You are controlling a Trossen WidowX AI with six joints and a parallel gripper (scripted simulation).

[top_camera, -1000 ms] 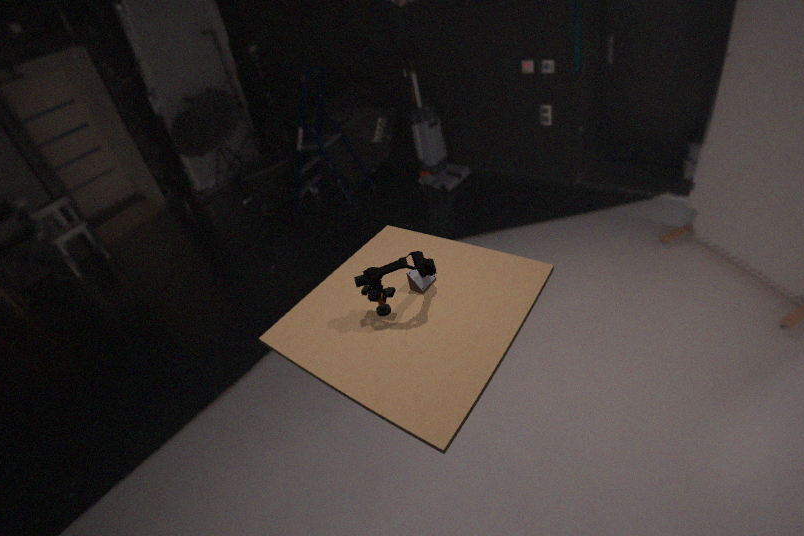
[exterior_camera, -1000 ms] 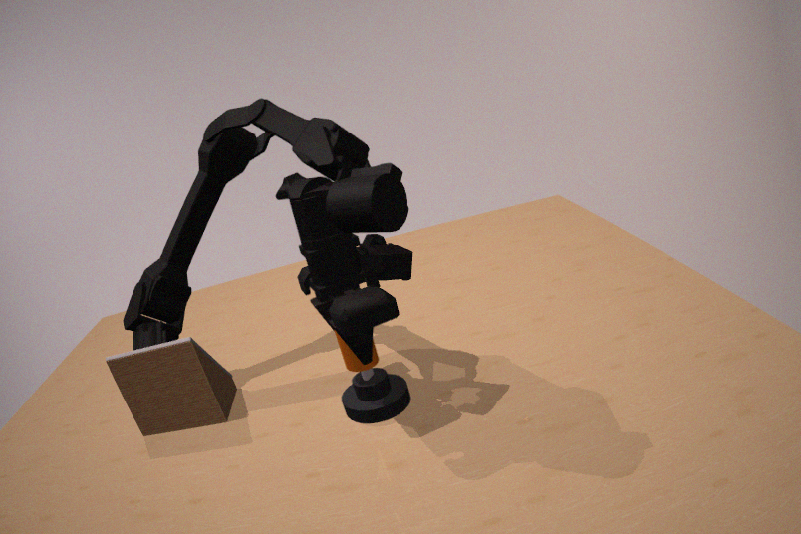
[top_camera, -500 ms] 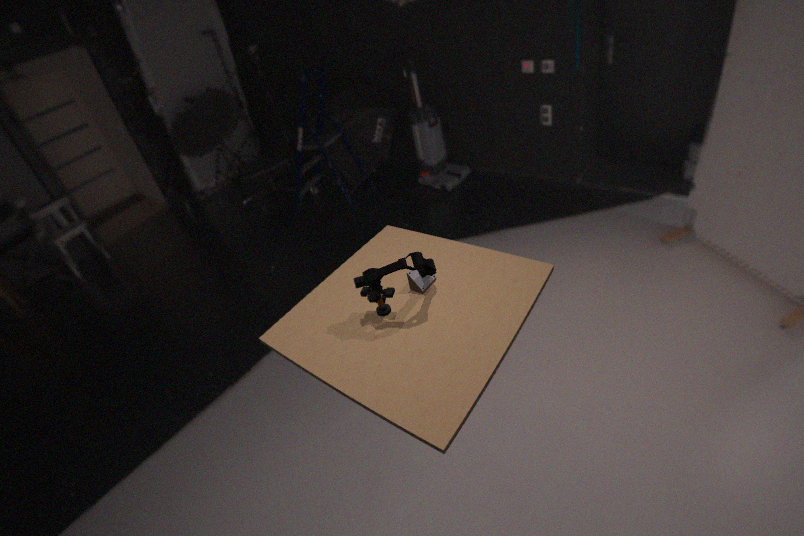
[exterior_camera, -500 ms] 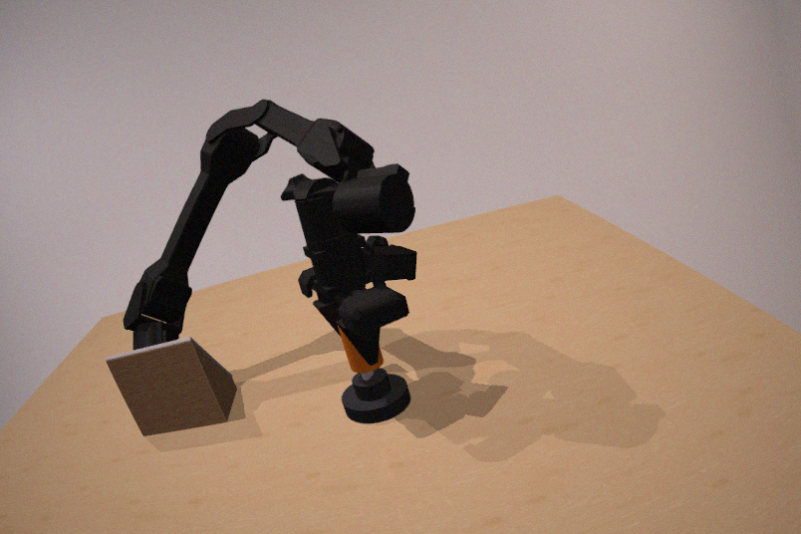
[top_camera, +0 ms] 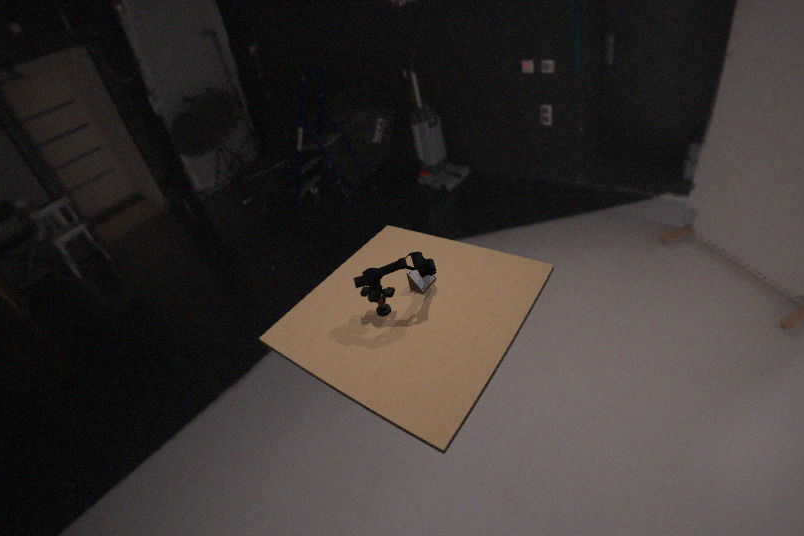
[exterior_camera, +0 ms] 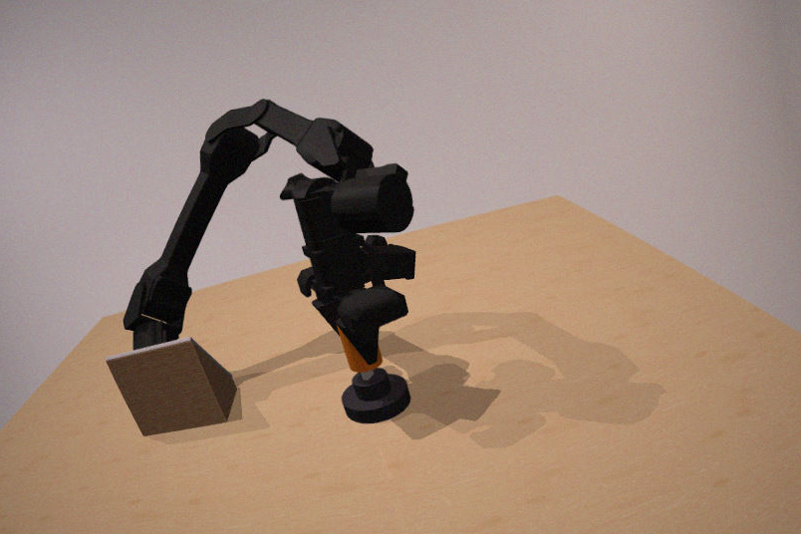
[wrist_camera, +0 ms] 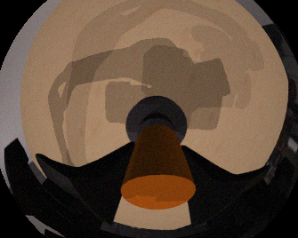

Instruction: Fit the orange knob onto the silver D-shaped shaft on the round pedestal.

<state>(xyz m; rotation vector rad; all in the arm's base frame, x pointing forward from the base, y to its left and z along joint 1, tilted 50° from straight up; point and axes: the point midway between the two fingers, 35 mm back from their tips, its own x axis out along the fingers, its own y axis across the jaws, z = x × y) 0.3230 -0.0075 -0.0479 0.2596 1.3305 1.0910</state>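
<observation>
Right now the black round pedestal is 4 cm below my gripper tip. Also, from my gripper tip: orange knob (3 cm above).
</observation>
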